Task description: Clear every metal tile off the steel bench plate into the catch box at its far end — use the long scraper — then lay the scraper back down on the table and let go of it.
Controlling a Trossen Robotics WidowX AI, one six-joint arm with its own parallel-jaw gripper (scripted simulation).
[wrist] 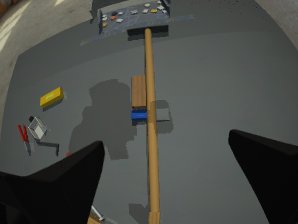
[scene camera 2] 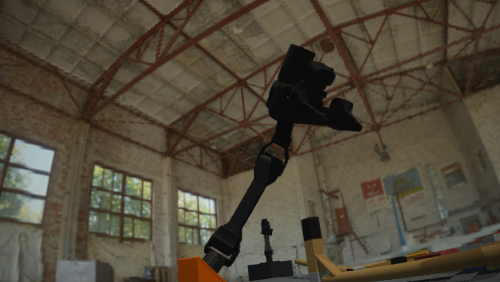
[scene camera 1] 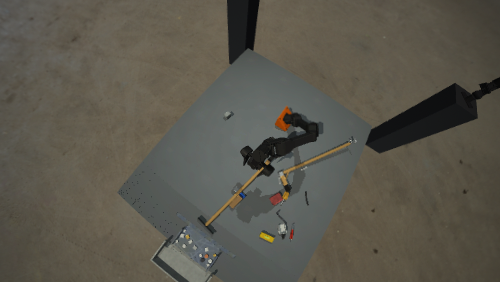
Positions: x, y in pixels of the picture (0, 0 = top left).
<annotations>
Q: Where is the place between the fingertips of my gripper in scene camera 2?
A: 345, 126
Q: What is my gripper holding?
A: Nothing.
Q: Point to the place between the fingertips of my gripper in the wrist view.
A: At 168, 142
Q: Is my gripper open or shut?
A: Open.
</annotations>
